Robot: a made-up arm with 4 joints.
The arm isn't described. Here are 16 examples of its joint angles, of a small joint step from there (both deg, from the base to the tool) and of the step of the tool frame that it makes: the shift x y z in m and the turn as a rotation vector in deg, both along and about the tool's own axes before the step.
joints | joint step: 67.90 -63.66 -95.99 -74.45 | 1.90 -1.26 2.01 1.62
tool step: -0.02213 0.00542 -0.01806 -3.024 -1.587 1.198
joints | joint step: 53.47 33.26 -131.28 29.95 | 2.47 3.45 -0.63 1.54
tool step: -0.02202 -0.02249 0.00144 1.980 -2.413 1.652
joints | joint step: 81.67 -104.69 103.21 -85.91 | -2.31 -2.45 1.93 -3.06
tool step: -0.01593 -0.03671 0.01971 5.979 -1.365 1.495
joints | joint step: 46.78 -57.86 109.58 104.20 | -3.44 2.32 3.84 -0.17
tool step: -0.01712 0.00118 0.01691 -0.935 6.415 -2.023
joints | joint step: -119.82 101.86 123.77 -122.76 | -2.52 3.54 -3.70 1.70
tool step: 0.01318 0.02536 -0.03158 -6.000 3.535 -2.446
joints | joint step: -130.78 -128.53 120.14 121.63 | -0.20 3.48 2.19 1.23
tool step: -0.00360 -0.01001 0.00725 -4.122 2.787 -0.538
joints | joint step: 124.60 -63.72 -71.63 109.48 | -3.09 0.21 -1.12 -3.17
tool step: 0.02297 -0.01030 0.00762 2.523 -0.588 2.647
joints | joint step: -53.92 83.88 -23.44 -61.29 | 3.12 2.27 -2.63 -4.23
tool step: 0.03017 0.00366 0.00948 2.355 4.099 -1.709
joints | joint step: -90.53 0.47 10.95 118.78 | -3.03 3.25 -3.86 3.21
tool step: 0.01243 -0.01918 0.00271 -3.609 -2.349 2.363
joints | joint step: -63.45 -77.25 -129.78 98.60 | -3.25 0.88 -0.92 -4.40
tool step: 0.01420 -0.01643 -0.01550 7.115 -0.383 1.817
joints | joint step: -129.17 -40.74 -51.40 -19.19 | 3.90 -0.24 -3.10 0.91
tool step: -0.03624 -0.03196 0.00799 0.437 -0.123 6.429
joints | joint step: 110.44 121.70 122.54 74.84 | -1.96 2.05 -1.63 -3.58
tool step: -0.00346 -0.01328 0.01240 0.969 -2.478 1.095
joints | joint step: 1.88 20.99 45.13 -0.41 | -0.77 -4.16 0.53 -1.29
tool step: -0.02418 -0.02204 -0.02087 4.427 -2.767 -1.208
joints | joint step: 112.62 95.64 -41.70 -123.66 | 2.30 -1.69 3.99 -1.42
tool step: -0.01373 -0.01792 -0.01520 -1.424 -3.544 2.225
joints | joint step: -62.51 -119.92 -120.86 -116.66 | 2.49 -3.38 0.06 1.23
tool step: -0.00503 -0.00666 -0.02306 -5.219 -1.188 0.680
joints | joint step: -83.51 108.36 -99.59 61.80 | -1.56 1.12 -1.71 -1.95
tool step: -0.01452 -0.01458 -0.00359 2.784 -2.741 -0.364
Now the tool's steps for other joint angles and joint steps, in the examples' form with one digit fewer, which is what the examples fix.
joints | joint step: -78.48 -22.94 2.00 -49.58 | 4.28 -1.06 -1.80 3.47
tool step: -0.0044 -0.0311 0.0313 -1.74 3.56 4.60
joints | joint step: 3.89 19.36 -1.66 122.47 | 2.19 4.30 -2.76 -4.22
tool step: 0.0060 -0.0219 -0.0275 3.64 -6.33 1.32
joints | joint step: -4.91 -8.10 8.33 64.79 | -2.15 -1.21 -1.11 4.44
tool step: -0.0022 0.0269 0.0056 -4.60 0.45 -1.54
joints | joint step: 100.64 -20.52 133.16 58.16 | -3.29 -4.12 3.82 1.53
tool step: 0.0108 0.0003 -0.0207 2.28 6.92 -1.80
